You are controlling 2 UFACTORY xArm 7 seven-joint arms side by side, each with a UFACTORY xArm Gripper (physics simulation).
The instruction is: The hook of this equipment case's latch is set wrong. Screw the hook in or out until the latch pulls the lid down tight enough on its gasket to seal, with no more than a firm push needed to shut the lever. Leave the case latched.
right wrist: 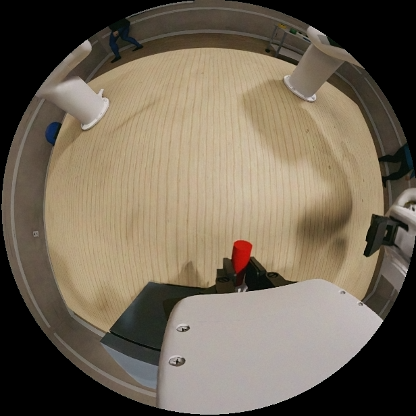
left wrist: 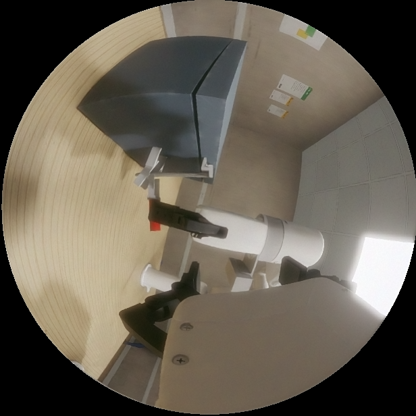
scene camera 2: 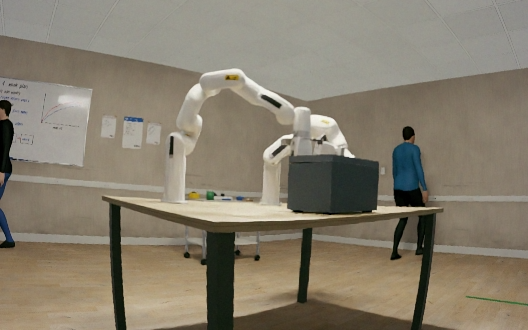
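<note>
The grey equipment case stands on the table with its lid down. A dark seam shows below the lid. In the left wrist view, the latch's thin rod runs up the case front to a pale catch at the lid; whether the hook bears on it I cannot tell. The lever's red grip sticks out from the front. My right gripper is shut on it. My left gripper is open, apart from the latch.
The wooden table carries both arm bases. My right arm arches over to the case. A cart stands behind the table. One person is at the right, another at the far left.
</note>
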